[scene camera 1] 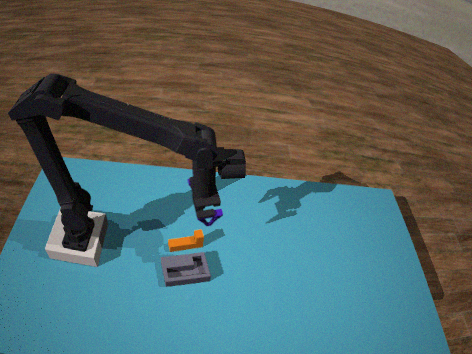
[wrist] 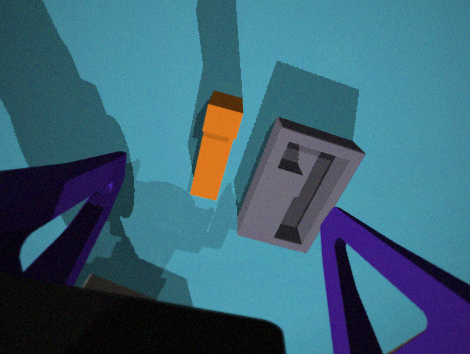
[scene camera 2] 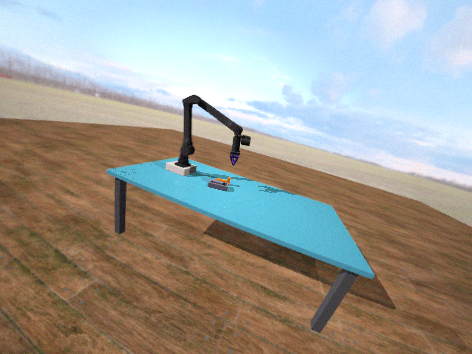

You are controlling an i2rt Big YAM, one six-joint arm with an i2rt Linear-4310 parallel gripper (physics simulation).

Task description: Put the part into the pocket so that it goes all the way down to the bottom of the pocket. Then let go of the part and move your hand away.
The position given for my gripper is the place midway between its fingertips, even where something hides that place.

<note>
My gripper [scene camera 1: 204,211] is open, holding nothing. Also in view: an orange L-shaped part [wrist: 224,113]. Further things: a grey pocket block [wrist: 303,171].
My gripper shows as well in the wrist view [wrist: 232,192].
</note>
